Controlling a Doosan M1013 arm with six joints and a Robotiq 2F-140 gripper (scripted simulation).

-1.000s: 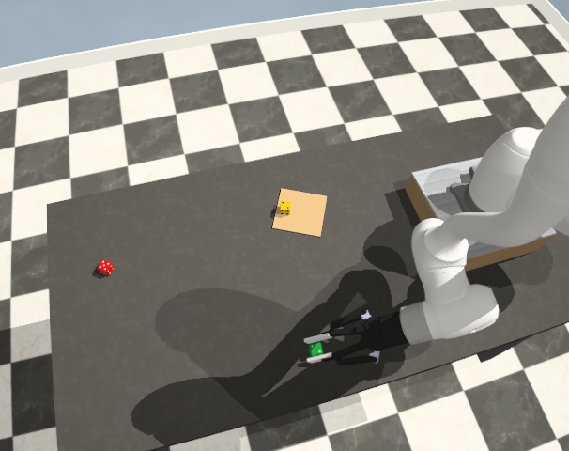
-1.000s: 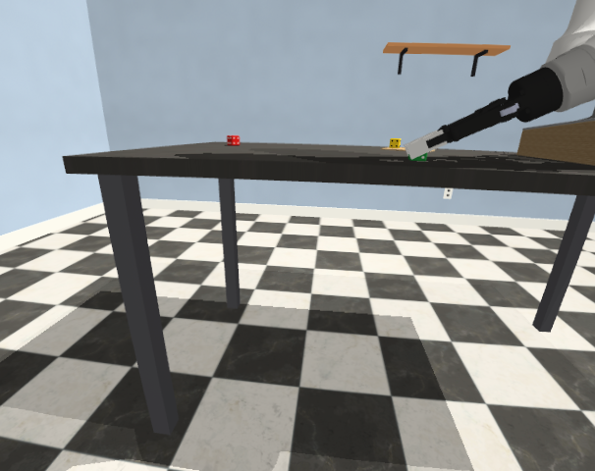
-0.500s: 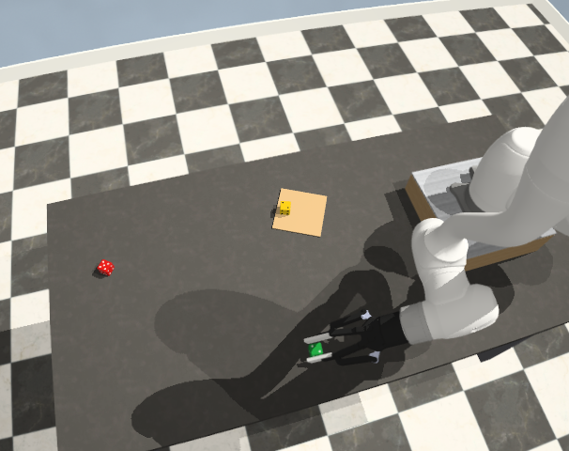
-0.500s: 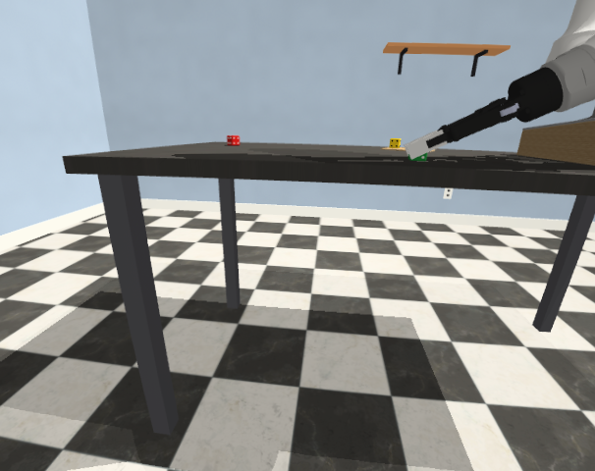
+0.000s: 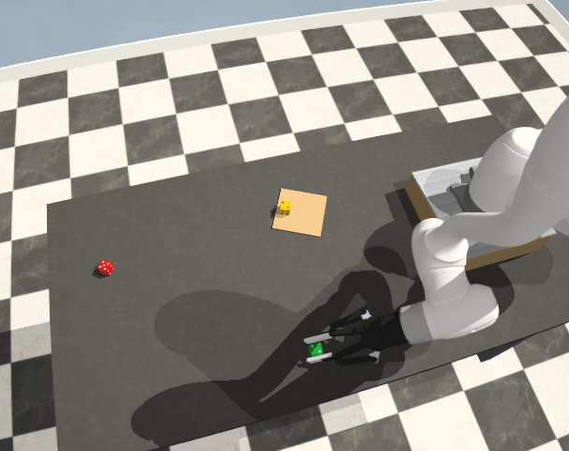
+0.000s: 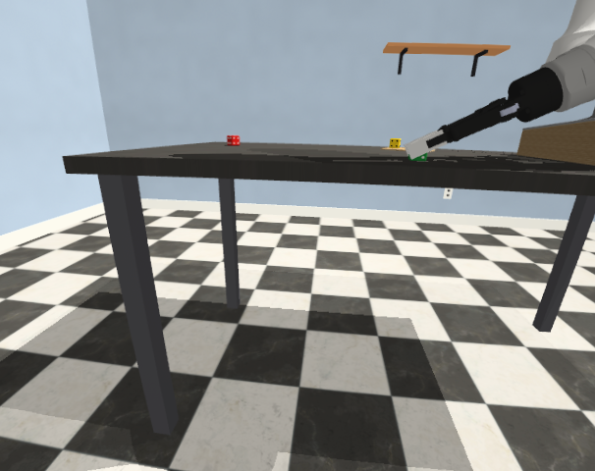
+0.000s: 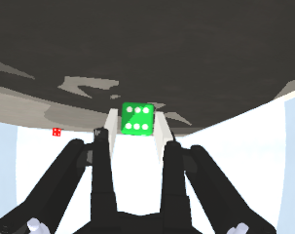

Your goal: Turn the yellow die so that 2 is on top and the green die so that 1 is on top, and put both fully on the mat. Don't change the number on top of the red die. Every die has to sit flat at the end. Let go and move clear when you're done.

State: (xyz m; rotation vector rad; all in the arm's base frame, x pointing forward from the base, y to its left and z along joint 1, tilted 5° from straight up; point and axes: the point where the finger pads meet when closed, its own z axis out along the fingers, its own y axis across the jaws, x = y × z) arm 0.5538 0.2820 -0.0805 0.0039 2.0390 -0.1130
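Now: hand 10 mm short of the green die and 10 mm above it. Also, from my hand: tan mat 40 mm behind, 410 mm to the right, 30 mm below; yellow die 10 mm ahead, 420 mm to the right, 10 mm below; red die 520 mm ahead, 310 mm to the right, 10 mm below.
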